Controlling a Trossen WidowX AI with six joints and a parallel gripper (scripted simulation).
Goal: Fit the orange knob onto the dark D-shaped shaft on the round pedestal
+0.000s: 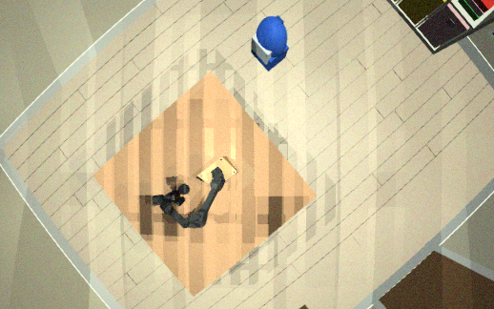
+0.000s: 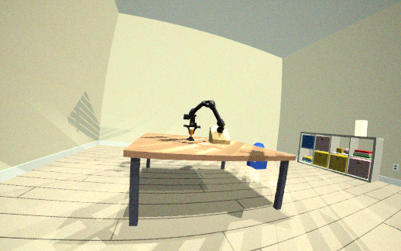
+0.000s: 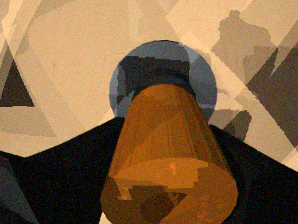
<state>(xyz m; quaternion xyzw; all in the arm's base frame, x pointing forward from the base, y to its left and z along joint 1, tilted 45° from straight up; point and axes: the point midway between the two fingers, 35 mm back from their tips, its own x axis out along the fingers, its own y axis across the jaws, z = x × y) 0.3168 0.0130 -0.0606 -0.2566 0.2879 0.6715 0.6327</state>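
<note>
The orange knob is 2 cm above my gripper tip. The rest, counted from my gripper tip: pedestal (4 cm below).
</note>
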